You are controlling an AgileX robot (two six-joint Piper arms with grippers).
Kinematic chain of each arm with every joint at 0, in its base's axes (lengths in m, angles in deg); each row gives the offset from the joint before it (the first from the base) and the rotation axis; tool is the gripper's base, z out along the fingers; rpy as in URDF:
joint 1: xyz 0 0 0.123 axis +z
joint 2: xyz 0 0 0 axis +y
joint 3: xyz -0.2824 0 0.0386 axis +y
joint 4: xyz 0.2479 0 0.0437 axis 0.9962 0 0.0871
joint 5: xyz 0 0 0 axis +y
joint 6: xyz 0.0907 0 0.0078 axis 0.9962 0 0.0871
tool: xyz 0 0 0 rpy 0 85 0
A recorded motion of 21 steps. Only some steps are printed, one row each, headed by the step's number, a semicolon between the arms.
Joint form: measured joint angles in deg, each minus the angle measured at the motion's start. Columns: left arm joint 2, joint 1, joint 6, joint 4, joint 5, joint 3; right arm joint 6, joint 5, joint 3, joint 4, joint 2, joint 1.
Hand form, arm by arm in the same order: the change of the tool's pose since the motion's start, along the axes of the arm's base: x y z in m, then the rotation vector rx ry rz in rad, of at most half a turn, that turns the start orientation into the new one. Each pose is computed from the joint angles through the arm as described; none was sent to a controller.
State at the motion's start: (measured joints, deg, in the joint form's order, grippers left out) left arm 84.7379 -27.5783 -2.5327 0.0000 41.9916 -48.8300; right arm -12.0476 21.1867 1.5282 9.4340 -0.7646 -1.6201
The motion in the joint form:
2: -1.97 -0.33 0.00 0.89 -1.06 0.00; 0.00 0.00 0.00 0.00 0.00 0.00
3: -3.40 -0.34 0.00 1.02 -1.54 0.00; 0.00 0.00 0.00 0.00 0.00 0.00
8: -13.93 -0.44 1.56 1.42 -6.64 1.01; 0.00 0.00 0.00 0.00 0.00 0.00
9: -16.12 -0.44 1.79 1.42 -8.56 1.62; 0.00 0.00 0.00 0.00 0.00 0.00
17: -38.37 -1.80 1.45 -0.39 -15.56 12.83; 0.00 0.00 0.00 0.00 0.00 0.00
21: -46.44 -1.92 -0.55 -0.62 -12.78 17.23; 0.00 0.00 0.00 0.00 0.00 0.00
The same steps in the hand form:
2: -0.0017 0.0002 0.0096 -0.0128 -0.0530 -0.0136; 0.0000 0.0000 0.0000 0.0000 0.0000 0.0000
3: -0.0032 0.0011 0.0165 -0.0265 -0.0835 -0.0148; 0.0000 0.0000 0.0000 0.0000 0.0000 0.0000
8: -0.0202 0.0099 0.0620 -0.1287 -0.3178 -0.0436; 0.0000 0.0000 0.0000 0.0000 0.0000 0.0000
9: -0.0244 0.0121 0.0699 -0.1547 -0.3731 -0.0469; 0.0000 0.0000 0.0000 0.0000 0.0000 0.0000
17: -0.0943 0.0432 0.0936 -0.3337 -0.6351 -0.0475; 0.0000 0.0000 0.0000 0.0000 0.0000 0.0000
21: -0.1211 0.0577 0.0852 -0.3644 -0.6360 -0.0200; 0.0000 0.0000 0.0000 0.0000 0.0000 0.0000

